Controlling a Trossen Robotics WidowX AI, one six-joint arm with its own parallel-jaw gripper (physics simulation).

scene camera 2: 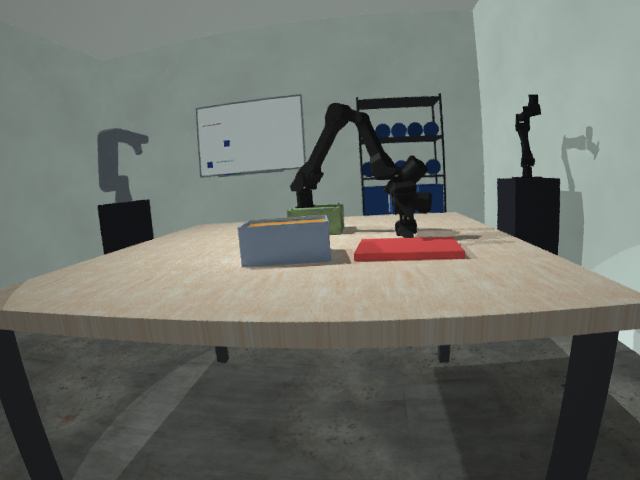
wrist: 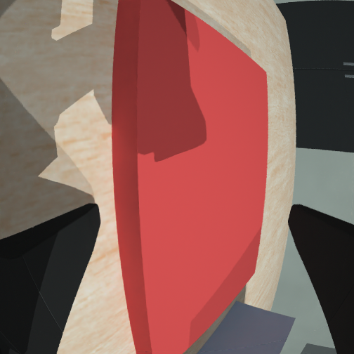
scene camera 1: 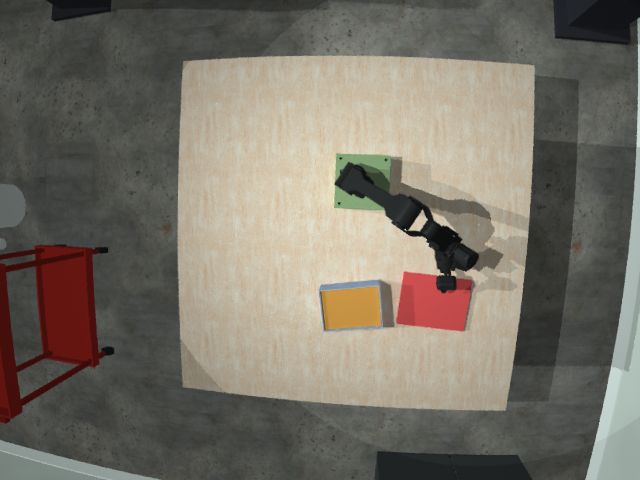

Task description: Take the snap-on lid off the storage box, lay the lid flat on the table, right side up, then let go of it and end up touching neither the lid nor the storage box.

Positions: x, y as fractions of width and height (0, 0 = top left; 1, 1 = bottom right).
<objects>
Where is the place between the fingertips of the gripper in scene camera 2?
At 0.64, 0.48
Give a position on a red lid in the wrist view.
0.54, 0.31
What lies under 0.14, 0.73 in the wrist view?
The gripper.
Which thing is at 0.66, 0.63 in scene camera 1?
A red lid.
</objects>
